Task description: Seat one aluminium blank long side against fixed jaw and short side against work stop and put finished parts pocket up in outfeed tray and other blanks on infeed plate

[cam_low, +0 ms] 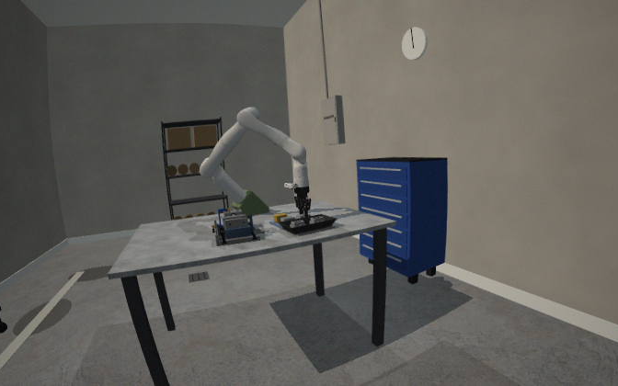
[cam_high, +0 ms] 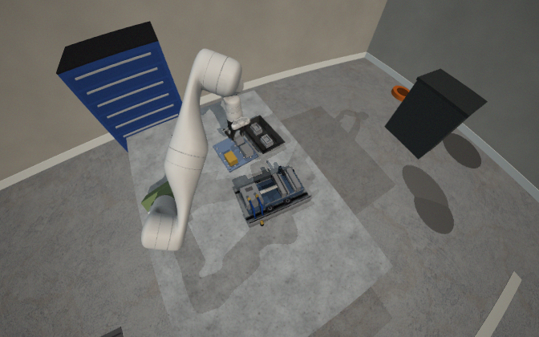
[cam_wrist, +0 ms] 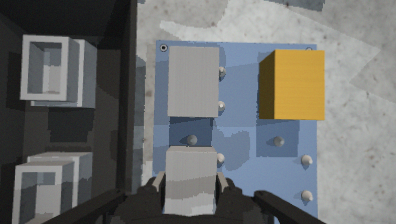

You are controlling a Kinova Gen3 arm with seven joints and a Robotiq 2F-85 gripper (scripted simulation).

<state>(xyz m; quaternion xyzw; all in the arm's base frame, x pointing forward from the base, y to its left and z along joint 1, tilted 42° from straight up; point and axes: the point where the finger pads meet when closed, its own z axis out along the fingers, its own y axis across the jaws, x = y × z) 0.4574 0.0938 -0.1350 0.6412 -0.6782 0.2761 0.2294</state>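
Right now the white rod is 34 cm to the right of my hand, 7 cm behind it and 3 cm above it. The rest, counted from my hand: brass blank 10 cm behind, 8 cm to the right, 2 cm below; then vise 35 cm to the right, 5 cm behind, 1 cm below.
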